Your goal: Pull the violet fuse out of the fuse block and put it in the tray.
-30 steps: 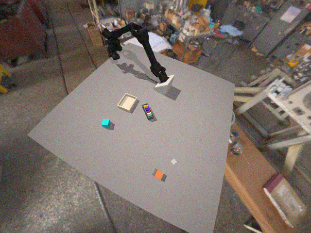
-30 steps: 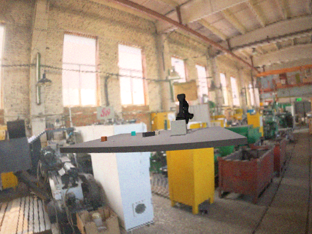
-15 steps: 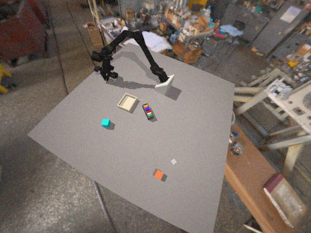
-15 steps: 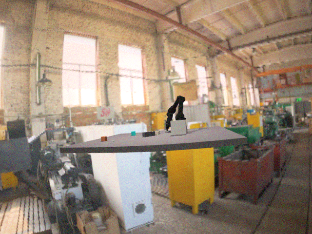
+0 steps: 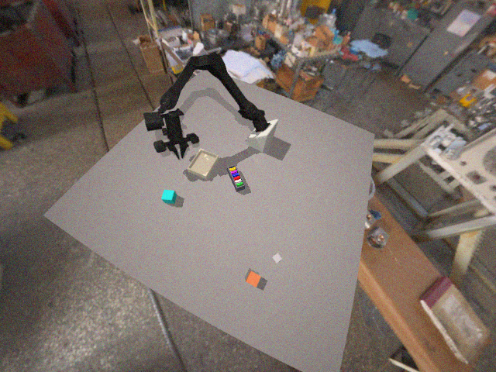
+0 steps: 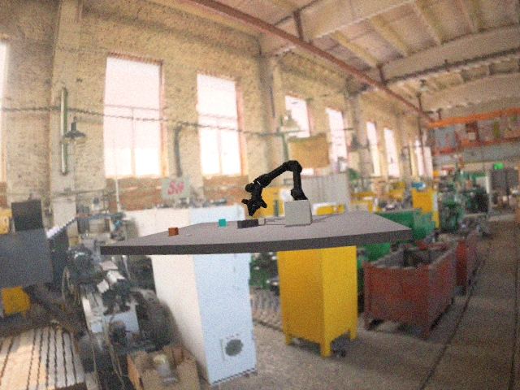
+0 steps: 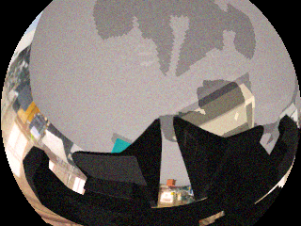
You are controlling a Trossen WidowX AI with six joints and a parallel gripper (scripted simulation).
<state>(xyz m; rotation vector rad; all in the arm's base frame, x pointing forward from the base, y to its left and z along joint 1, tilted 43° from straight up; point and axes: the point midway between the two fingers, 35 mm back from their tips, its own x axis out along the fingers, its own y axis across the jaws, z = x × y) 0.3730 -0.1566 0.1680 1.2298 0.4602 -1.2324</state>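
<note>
Right now my gripper tip is 240 mm to the right of the violet fuse, 100 mm past it and 20 mm above it. From my gripper tip the other things lie so: orange cube: 560 mm to the left, 230 mm ahead, 30 mm below; then cream tray: 90 mm to the left, 60 mm behind, 40 mm below; then teal cube: 170 mm ahead, 80 mm to the left, 20 mm below.
</note>
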